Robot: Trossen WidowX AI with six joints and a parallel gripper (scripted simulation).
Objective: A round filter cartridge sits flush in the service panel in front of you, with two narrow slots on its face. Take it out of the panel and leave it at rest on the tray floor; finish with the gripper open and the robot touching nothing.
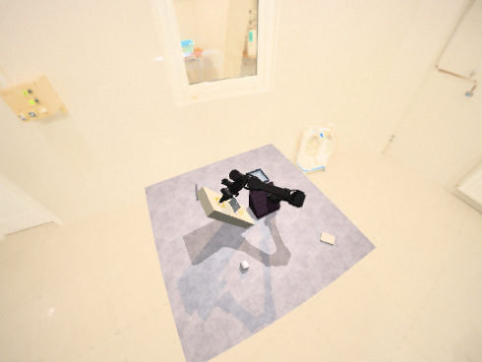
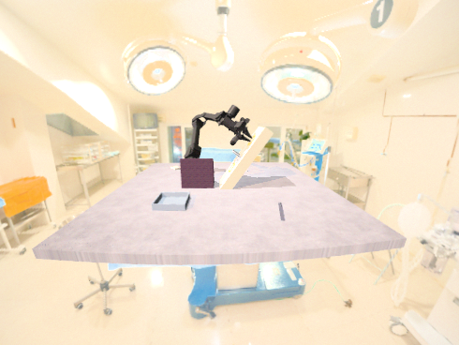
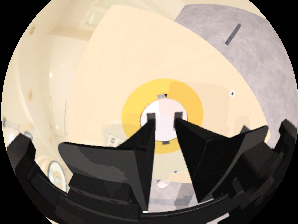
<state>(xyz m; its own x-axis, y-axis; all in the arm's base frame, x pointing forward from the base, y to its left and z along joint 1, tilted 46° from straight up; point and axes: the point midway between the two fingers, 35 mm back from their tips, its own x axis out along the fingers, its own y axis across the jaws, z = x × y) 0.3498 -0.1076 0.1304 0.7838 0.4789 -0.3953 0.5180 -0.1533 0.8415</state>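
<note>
My gripper tip is 10 mm short of the round filter cartridge and 10 mm above it. Also, from my gripper tip: flat tan piece (580 mm behind, 390 mm to the left, 270 mm below); then tray (410 mm behind, 300 mm to the right, 270 mm below).
</note>
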